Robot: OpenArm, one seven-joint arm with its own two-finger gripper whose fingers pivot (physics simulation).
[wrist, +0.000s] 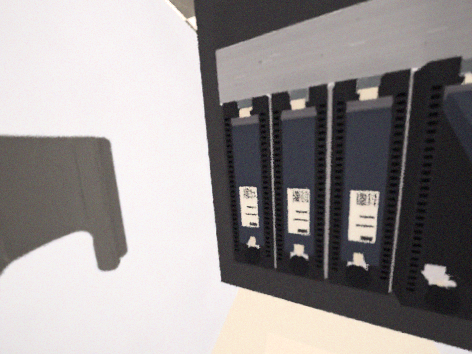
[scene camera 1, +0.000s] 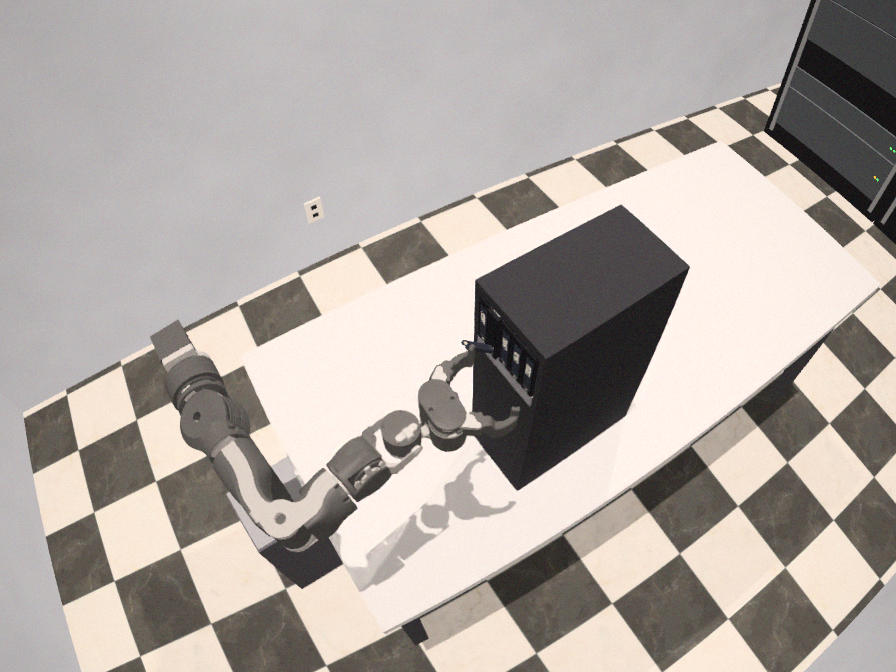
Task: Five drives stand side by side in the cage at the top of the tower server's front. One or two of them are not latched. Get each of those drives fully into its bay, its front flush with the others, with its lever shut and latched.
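The tower server (scene camera 1: 586, 282) stands upright, its drive cage high on the front. The second drive from the left in the scene view has its lever (scene camera 1: 477, 346) (wrist: 462, 112) swung out; how far its body sits in the bay is unclear. The other levers look shut: the leftmost drive (scene camera 1: 483, 323) and three on the right (scene camera 1: 505, 342) (wrist: 367, 145), (scene camera 1: 516, 359) (wrist: 299, 150), (scene camera 1: 529, 376) (wrist: 246, 155). My gripper (scene camera 1: 494, 382) is open and empty before the front, one fingertip close below the lever, the other near the cage's lower right corner. Contact cannot be told. One finger shows in the wrist view.
The server stands on a white table (scene camera 1: 694, 188). A silver strip (wrist: 310, 55) runs along the cage's lower edge, at the top in the wrist view. The arm reaches in from the table's left end. A dark rack (scene camera 1: 832, 101) stands at the far right.
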